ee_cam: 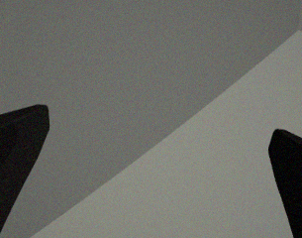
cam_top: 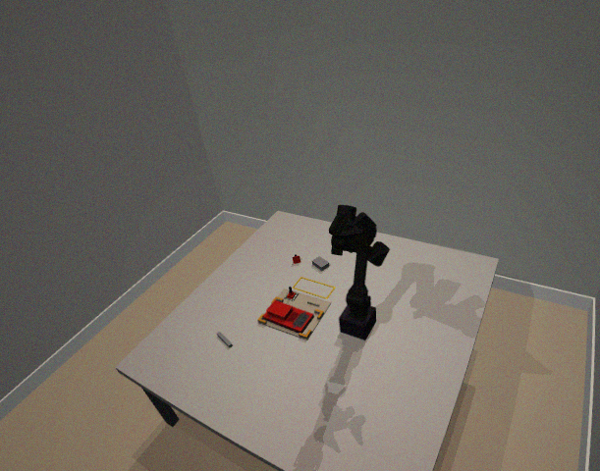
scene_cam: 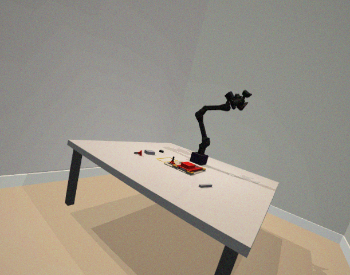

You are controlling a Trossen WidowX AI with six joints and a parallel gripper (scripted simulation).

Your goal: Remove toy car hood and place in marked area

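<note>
Right now my gripper tip is 54 cm short of the hood, 10 cm to the left of it and 63 cm above it. The rest, counted from my gripper tip: grey bar: 66 cm ahead, 14 cm to the left, 66 cm below.
</note>
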